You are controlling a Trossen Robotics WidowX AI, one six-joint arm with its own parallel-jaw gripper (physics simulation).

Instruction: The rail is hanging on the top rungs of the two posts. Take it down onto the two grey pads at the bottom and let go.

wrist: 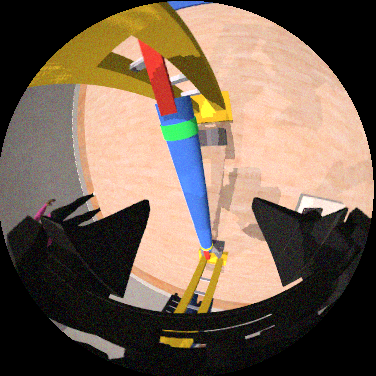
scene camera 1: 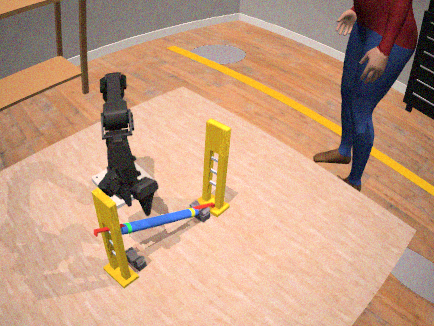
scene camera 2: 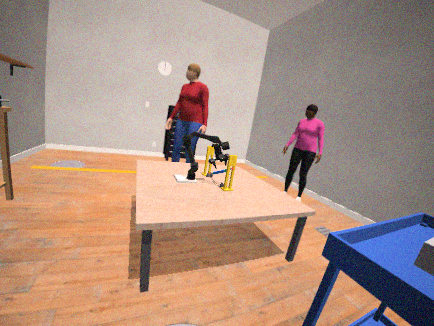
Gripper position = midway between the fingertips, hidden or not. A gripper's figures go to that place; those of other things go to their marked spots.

Labels:
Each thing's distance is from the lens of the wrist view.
my gripper (wrist: 202,203): 10 cm
yellow post (wrist: 96,64): 9 cm

